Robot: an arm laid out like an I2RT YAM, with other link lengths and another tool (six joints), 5 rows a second.
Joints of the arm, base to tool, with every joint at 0 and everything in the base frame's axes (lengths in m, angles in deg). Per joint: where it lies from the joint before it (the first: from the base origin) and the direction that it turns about. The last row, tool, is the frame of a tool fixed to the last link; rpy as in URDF.
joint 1: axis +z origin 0 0 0.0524
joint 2: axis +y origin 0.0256 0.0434 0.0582
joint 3: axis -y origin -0.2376 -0.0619 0
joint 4: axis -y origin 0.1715 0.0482 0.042
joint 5: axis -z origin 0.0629 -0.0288 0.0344
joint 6: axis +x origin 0.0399 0 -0.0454
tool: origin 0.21 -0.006 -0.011 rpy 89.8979 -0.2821 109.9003
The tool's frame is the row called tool.
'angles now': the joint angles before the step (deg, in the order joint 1, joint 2, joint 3, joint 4, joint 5, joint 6). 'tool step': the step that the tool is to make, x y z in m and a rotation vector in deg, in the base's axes. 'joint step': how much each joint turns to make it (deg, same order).
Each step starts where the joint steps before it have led.
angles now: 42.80, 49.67, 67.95, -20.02, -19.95, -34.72
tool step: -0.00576, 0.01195, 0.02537, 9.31, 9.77, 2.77
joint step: 0.00, 2.09, 1.84, 4.68, -2.67, 14.48
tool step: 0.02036, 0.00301, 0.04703, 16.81, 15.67, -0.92
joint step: 0.00, 3.72, 1.99, 10.37, 3.78, 24.29
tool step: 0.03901, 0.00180, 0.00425, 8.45, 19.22, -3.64
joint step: -0.01, 7.19, 9.69, -5.83, 6.87, 19.04
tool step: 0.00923, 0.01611, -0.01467, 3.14, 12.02, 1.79
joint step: 0.06, 4.93, 5.09, -4.54, -0.66, 10.84
